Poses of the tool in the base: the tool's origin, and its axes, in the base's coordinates. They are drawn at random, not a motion.
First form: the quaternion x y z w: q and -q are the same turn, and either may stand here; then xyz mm.
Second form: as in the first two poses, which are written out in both.
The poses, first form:
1: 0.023, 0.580, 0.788, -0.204, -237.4, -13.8, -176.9
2: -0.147, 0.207, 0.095, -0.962, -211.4, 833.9, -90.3
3: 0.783, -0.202, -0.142, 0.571, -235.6, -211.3, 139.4
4: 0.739, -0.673, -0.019, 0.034, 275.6, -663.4, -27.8
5: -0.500, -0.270, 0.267, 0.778, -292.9, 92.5, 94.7
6: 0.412, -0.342, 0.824, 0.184, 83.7, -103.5, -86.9
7: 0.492, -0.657, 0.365, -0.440, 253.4, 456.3, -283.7
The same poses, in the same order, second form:
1: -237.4, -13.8, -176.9, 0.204, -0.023, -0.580, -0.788
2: -211.4, 833.9, -90.3, 0.962, 0.147, -0.207, -0.095
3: -235.6, -211.3, 139.4, 0.571, 0.783, -0.202, -0.142
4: 275.6, -663.4, -27.8, 0.034, 0.739, -0.673, -0.019
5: -292.9, 92.5, 94.7, 0.778, -0.500, -0.270, 0.267
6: 83.7, -103.5, -86.9, 0.184, 0.412, -0.342, 0.824
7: 253.4, 456.3, -283.7, 0.440, -0.492, 0.657, -0.365
